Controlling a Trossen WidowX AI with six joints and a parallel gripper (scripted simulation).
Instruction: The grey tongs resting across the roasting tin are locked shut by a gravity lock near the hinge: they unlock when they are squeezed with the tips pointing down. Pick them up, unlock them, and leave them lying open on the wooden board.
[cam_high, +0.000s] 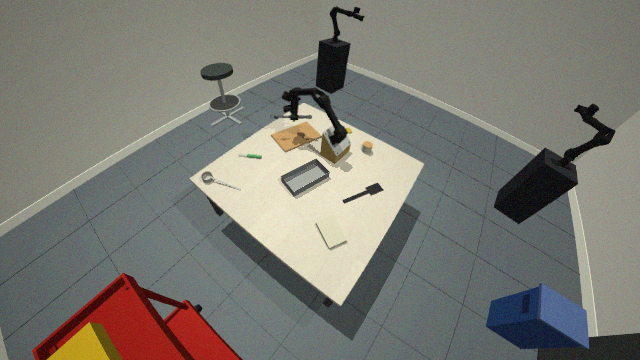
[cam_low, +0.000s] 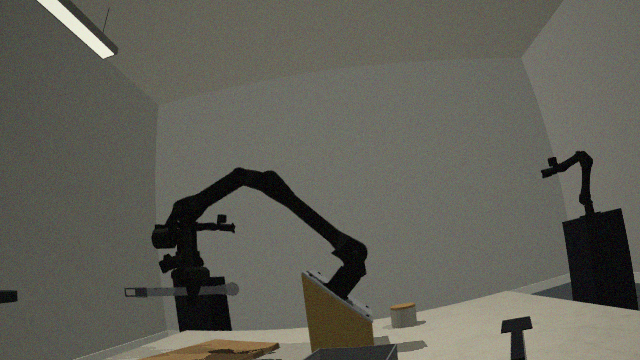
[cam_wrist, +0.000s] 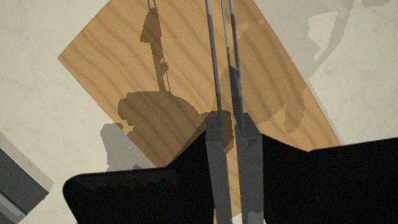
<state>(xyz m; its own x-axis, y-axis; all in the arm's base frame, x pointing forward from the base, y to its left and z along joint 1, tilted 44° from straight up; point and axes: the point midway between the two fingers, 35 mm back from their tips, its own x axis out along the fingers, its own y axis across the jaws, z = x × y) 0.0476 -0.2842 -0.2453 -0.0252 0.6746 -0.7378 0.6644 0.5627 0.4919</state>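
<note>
The wooden board is 10 mm behind my gripper tip, 20 mm to the left of it and 140 mm below it. Also, from my gripper tip: small jar 310 mm behind, 540 mm to the left, 120 mm below; then grey roasting tin 270 mm ahead, 400 mm to the left, 120 mm below; then green-handled tool 420 mm ahead, 60 mm to the right, 140 mm below.
</note>
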